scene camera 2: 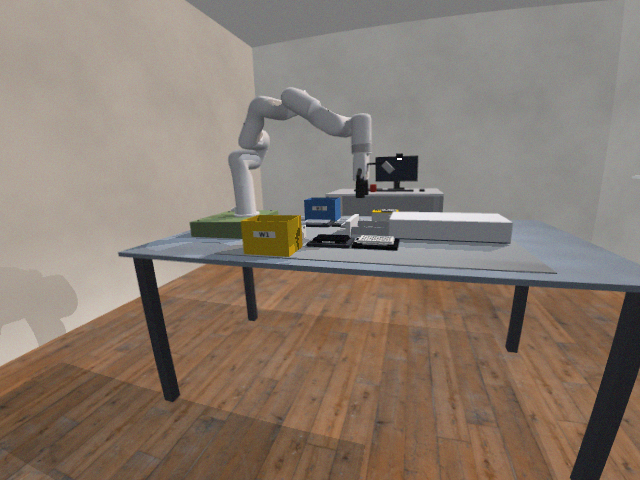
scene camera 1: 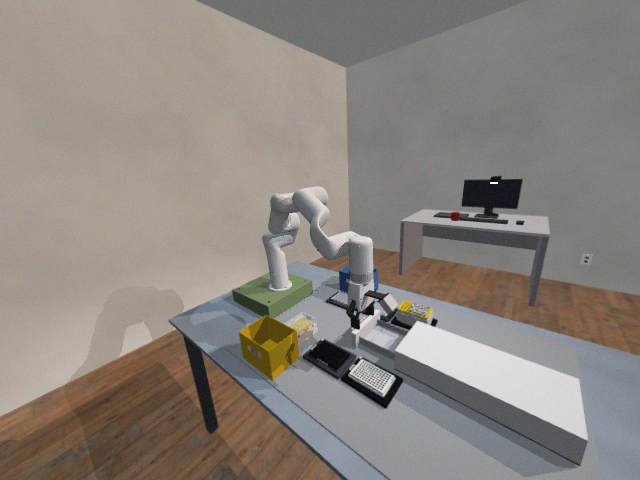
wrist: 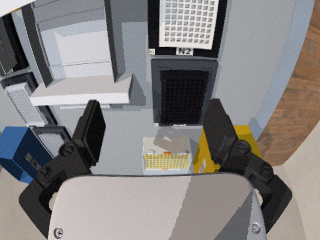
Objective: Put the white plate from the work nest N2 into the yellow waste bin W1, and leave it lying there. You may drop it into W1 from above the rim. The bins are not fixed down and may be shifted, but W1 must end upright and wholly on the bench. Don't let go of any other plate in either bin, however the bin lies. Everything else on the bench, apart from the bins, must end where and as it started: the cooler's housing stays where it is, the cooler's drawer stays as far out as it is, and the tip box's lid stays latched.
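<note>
White plate (scene camera 1: 375, 379). Long white cooler (scene camera 1: 545, 406). The gripper (scene camera 1: 362, 320), also (scene camera 2: 362, 196) and (wrist: 154, 111).
</note>
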